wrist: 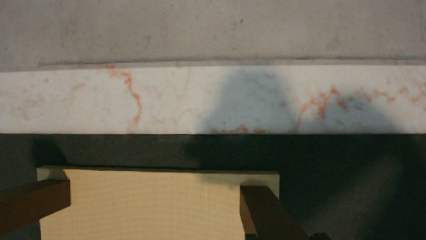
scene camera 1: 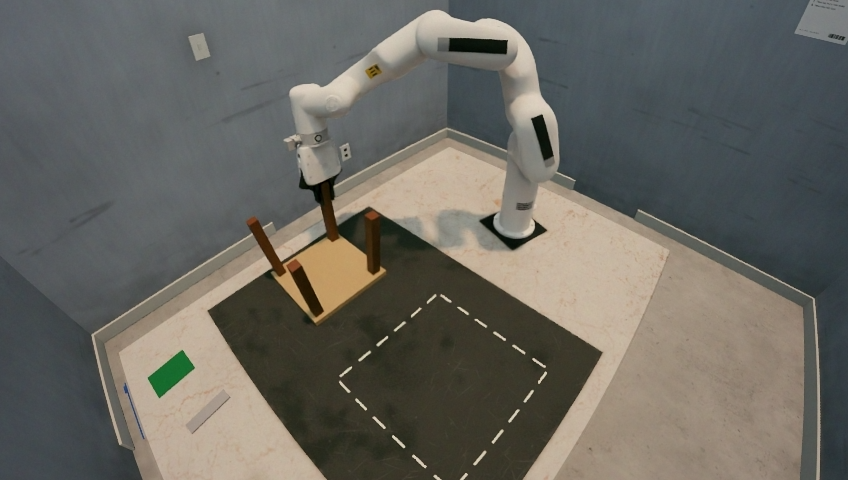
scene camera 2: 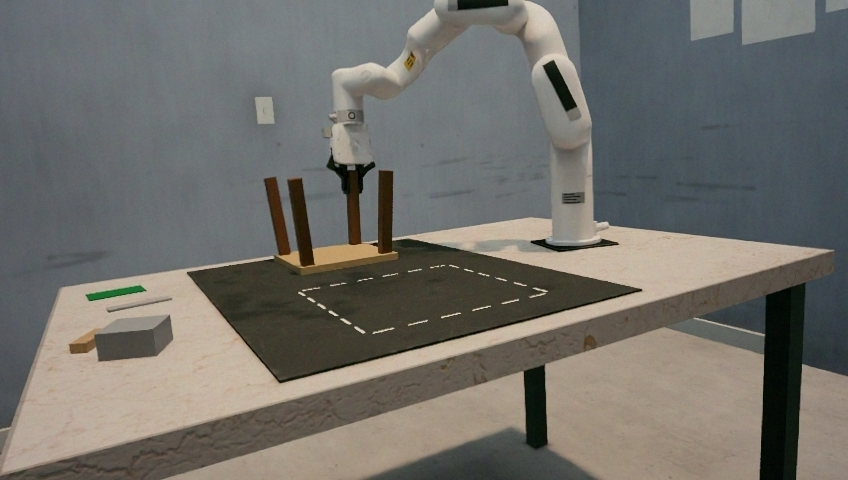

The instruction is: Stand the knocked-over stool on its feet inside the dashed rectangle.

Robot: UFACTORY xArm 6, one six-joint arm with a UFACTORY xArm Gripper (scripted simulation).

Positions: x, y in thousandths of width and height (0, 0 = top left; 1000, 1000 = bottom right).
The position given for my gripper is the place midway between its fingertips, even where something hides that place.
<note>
I see my gripper (scene camera 1: 384, 420), a stool (scene camera 1: 398, 568) and a green patch (scene camera 1: 206, 772).
The stool also shows in the wrist view (wrist: 210, 815) and in scene camera 2 (scene camera 2: 420, 528). The wrist view does not show the green patch: it is out of frame.
</note>
